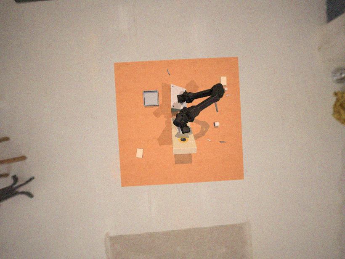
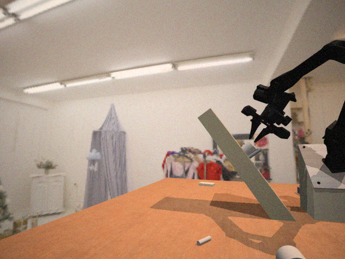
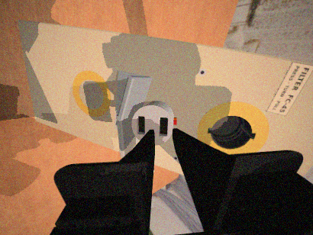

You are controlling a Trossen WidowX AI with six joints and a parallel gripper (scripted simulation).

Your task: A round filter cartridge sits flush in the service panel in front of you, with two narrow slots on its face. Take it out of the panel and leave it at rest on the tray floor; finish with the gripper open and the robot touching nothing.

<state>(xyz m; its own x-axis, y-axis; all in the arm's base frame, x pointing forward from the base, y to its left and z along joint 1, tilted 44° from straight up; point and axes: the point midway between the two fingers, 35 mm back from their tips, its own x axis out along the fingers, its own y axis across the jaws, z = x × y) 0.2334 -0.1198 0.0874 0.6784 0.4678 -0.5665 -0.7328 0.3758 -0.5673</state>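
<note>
Right now my gripper tip is 30 mm above the round filter cartridge and 10 mm short of it. From my gripper tip the other things lie so: blue-rimmed tray: 360 mm behind, 250 mm to the right, 240 mm below.
</note>
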